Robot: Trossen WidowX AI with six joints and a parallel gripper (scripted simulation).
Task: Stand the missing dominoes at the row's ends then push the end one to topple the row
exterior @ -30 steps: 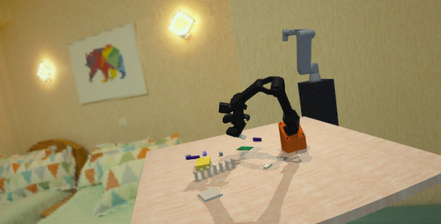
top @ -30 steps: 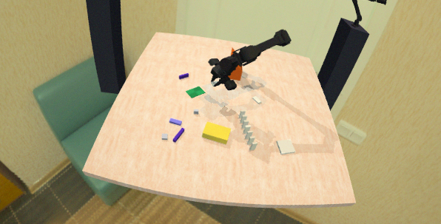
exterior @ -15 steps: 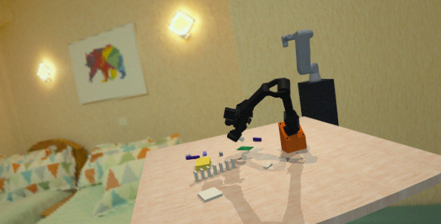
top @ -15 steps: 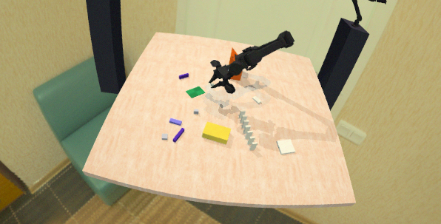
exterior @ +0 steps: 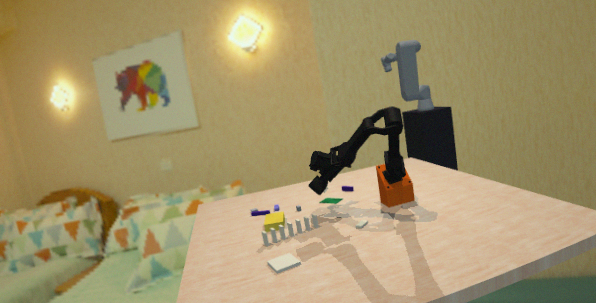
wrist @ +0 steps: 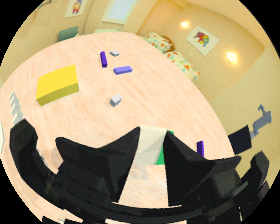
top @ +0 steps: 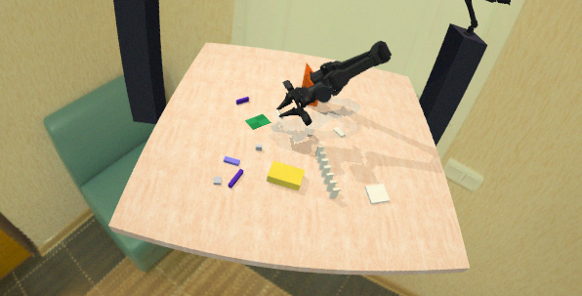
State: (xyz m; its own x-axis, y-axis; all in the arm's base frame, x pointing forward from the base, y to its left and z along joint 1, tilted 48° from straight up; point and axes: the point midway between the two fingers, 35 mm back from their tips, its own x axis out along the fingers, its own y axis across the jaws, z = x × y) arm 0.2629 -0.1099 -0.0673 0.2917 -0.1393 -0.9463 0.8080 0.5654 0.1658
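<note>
Right now my gripper tip is 110 mm above the green tile, 70 mm to the left of it and 70 mm past it. Round my gripper tip: white flat tile (400 mm to the left, 270 mm ahead, 110 mm below); yellow block (220 mm ahead, 100 mm below, 50 mm to the left).
</note>
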